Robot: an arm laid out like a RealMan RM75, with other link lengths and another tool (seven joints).
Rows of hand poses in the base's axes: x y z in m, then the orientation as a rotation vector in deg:
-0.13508, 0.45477, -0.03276, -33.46, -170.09, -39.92
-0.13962, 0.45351, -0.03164, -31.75, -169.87, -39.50
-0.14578, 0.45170, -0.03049, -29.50, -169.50, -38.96
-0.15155, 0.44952, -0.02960, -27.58, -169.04, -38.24
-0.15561, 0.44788, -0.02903, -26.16, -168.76, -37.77
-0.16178, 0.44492, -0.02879, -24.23, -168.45, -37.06
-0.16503, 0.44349, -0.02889, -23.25, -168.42, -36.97
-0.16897, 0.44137, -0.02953, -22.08, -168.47, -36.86
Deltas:
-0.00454, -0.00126, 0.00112, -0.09, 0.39, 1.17
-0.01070, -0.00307, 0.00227, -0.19, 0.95, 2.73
-0.01647, -0.00525, 0.00316, -0.38, 1.62, 4.09
-0.02053, -0.00689, 0.00373, -0.51, 2.03, 5.09
-0.02670, -0.00985, 0.00397, -0.75, 2.52, 6.46
-0.02995, -0.01128, 0.00387, -0.76, 2.56, 7.12
-0.03389, -0.01340, 0.00323, -0.80, 2.52, 7.90

